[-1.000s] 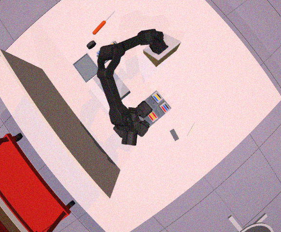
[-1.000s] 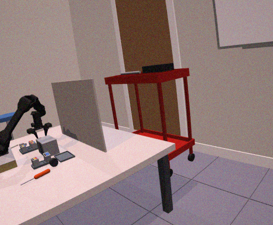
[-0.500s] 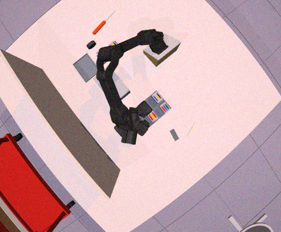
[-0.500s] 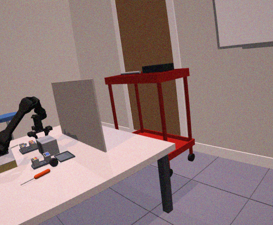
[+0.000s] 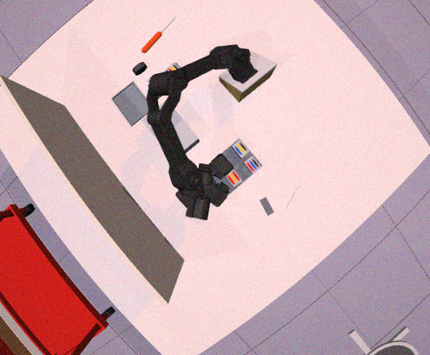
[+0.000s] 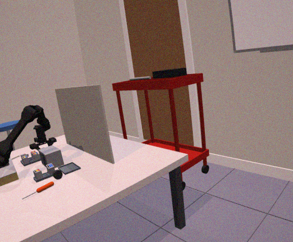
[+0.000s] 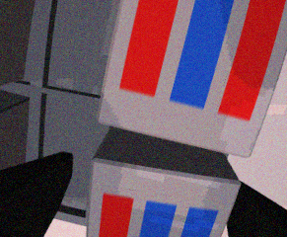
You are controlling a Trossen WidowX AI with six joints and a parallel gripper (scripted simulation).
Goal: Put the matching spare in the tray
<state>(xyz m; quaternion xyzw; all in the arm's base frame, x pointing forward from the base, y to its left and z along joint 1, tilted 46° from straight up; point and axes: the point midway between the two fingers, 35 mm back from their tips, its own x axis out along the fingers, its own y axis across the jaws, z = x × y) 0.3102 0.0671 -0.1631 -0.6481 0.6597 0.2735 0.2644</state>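
My gripper tip is 36 cm to the left of the flat grey tray, 1 cm short of it and 1 cm above it. From my gripper tip the other things lie so: thin rod (24 cm to the left, 18 cm behind, 1 cm below); rack (7 cm behind, 3 cm to the left, 1 cm below); mounted unit (18 cm to the right, 3 cm above, 2 cm behind).
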